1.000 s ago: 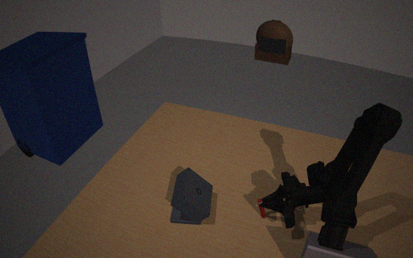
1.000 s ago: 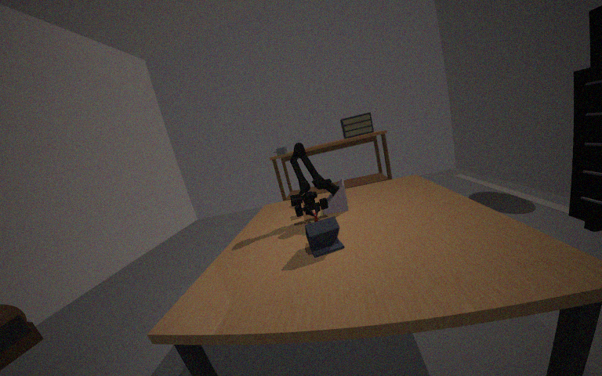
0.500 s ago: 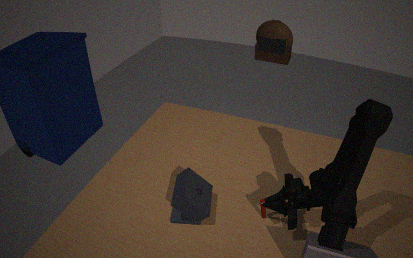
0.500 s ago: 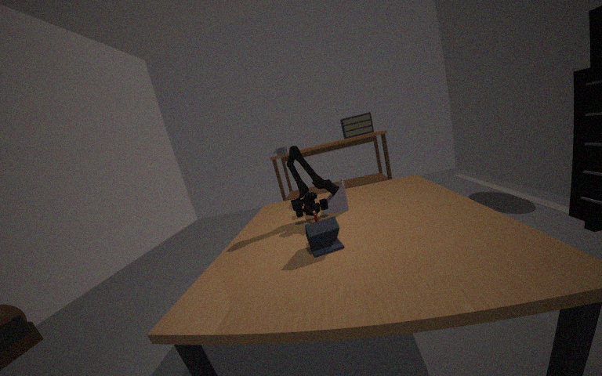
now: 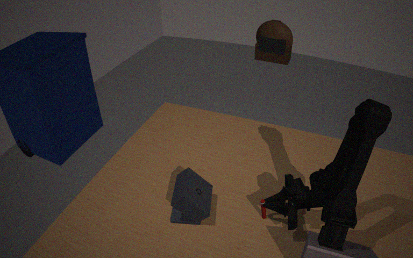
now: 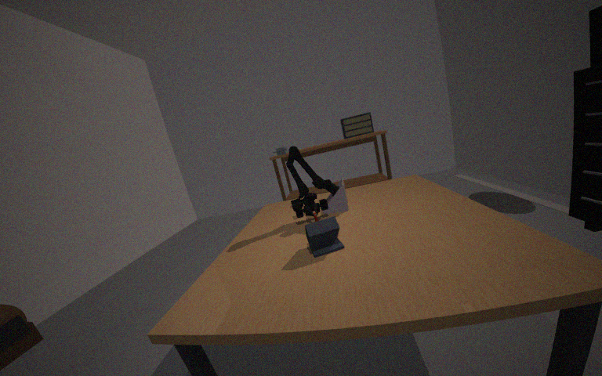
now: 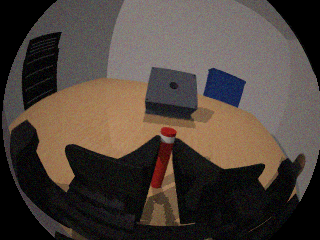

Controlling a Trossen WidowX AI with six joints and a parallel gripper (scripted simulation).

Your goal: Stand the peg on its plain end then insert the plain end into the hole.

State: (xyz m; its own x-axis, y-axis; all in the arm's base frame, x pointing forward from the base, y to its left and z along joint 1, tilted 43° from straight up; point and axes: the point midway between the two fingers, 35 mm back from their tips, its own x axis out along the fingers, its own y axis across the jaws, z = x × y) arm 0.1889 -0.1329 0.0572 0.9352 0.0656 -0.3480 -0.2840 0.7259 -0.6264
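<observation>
Right now my gripper tip is 1 cm above the red peg. Also, from my gripper tip: grey sloped panel 21 cm ahead, 5 cm to the left.
</observation>
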